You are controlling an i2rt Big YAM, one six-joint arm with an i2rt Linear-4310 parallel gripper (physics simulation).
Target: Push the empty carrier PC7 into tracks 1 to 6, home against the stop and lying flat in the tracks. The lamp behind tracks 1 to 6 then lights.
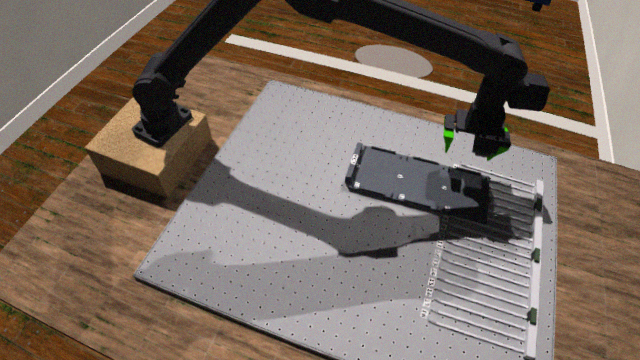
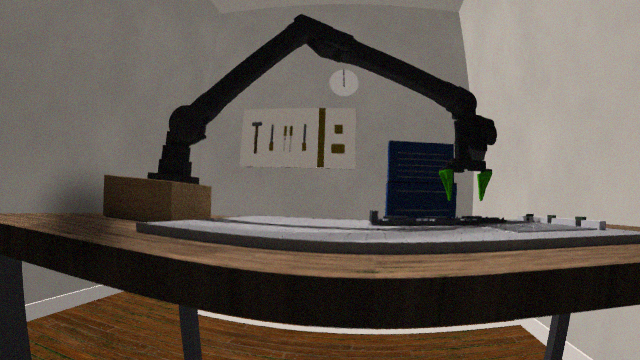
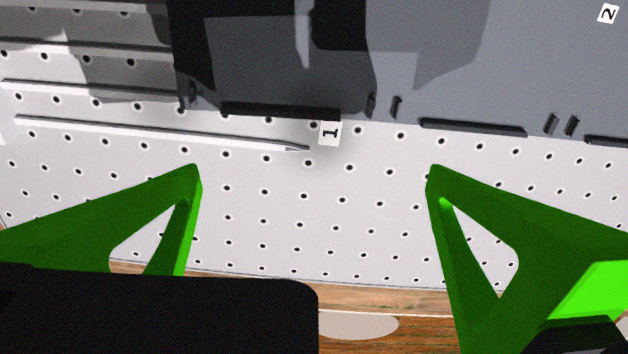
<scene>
I see my gripper point(image 2: 465, 200) and a dark grey carrier PC7 point(image 1: 415, 181).
The dark grey carrier PC7 also shows in image 2 point(image 2: 386, 220) and in image 3 point(image 3: 551, 76). My gripper also shows in image 1 point(image 1: 466, 154) and in image 3 point(image 3: 313, 176).
</scene>
